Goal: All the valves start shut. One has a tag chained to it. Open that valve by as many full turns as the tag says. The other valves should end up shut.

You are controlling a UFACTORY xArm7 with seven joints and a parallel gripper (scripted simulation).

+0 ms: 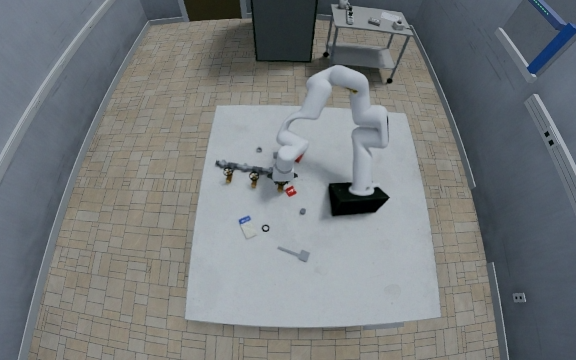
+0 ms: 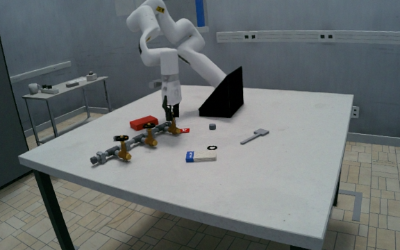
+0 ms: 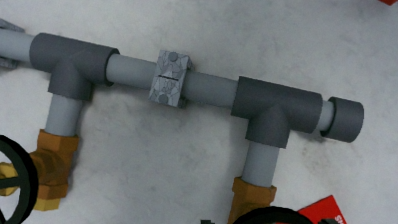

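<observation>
My gripper is now 4 cm past the red tag, 3 cm to the right of it and 9 cm above it. The rest, counted from my hand: white box (19 cm ahead, 20 cm to the left, 9 cm below); then red block (8 cm behind, 21 cm to the right, 8 cm below); then grey flat tool (3 cm behind, 36 cm to the left, 9 cm below).
</observation>
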